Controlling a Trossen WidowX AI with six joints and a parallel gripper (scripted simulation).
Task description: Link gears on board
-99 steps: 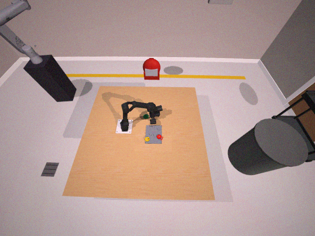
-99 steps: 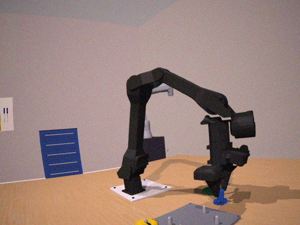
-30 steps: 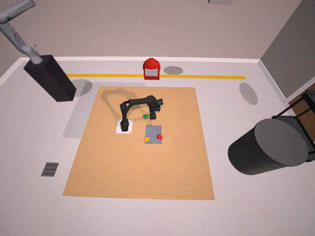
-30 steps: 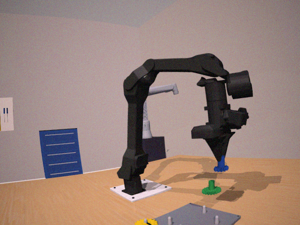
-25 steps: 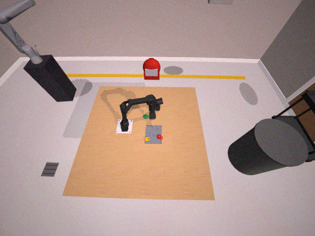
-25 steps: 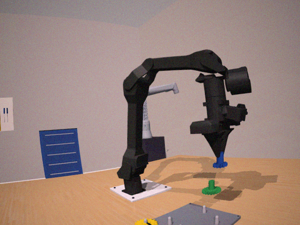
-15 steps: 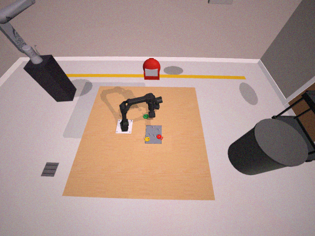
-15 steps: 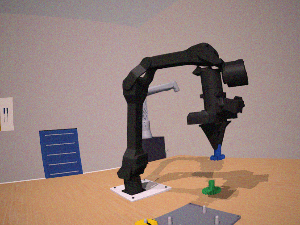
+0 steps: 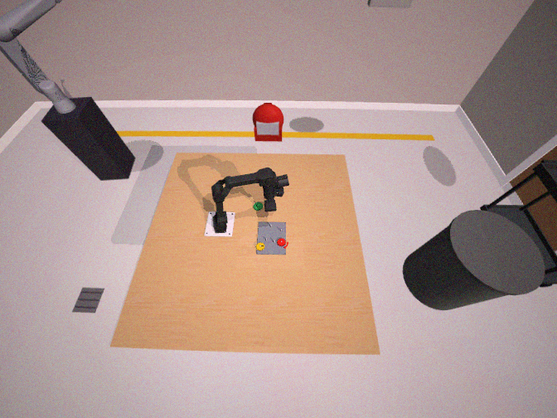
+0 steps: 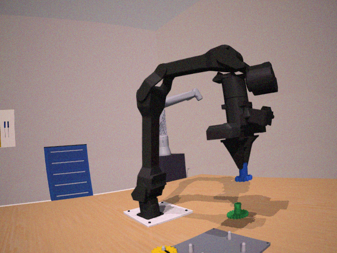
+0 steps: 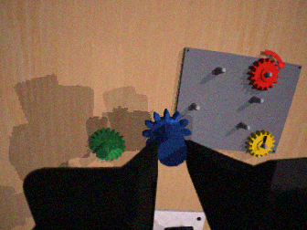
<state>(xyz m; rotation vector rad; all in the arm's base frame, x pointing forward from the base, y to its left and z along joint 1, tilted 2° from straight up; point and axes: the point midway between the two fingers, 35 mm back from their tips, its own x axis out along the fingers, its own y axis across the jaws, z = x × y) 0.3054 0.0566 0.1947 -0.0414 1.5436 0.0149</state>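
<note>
My gripper tip is now 50 mm short of the red gear, 170 mm to the left of it and 150 mm above it. Also, from my gripper tip: blue gear 10 mm below; then green gear 80 mm behind, 90 mm to the left, 150 mm below; then yellow gear 70 mm behind, 190 mm to the right, 150 mm below.
</note>
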